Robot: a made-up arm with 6 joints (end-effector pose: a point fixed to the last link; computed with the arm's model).
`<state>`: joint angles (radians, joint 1 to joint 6).
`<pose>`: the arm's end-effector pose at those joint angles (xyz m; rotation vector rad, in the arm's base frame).
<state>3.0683 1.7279 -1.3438 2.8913 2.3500 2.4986</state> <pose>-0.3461 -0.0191 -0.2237 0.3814 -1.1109 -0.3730</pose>
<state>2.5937 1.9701 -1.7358 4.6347 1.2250 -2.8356</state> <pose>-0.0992 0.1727 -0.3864 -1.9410 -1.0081 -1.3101</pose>
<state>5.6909 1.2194 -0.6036 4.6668 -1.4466 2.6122</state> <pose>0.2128 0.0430 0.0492 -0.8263 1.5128 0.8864</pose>
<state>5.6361 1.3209 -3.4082 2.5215 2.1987 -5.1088</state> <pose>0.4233 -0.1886 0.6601 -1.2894 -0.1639 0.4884</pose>
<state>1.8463 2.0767 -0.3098 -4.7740 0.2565 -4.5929</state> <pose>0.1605 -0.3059 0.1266 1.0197 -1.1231 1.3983</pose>
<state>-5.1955 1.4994 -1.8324 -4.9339 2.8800 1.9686</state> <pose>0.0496 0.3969 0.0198 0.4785 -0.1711 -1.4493</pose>
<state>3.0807 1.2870 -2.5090 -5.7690 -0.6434 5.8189</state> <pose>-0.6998 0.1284 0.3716 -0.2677 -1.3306 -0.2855</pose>
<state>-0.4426 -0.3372 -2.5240 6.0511 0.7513 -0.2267</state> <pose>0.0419 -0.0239 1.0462 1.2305 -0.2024 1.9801</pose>
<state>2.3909 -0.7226 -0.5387 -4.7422 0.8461 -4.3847</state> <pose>-0.3195 0.2533 0.3939 2.1331 -0.4540 -1.6418</pose>
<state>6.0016 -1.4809 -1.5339 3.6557 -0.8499 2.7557</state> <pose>-0.0882 0.1176 0.6895 1.3615 0.3445 2.6864</pose>
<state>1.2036 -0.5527 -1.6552 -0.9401 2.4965 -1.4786</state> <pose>0.1934 0.1113 0.6660 1.3571 2.0867 -0.4539</pose>
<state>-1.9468 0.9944 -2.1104 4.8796 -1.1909 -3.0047</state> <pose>-0.0445 -0.5773 0.3254 -0.1441 1.7632 -1.3204</pose>
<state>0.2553 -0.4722 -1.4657 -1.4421 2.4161 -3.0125</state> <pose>0.2494 -0.1166 0.6760 -0.9904 -2.2614 1.7036</pose>
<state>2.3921 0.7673 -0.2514 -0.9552 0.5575 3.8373</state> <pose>-0.0238 0.0009 -0.1011 2.7487 -0.5020 1.4245</pose>
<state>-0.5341 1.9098 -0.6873 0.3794 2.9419 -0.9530</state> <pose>0.0031 0.0571 0.1041 0.9961 0.4937 1.1958</pose>
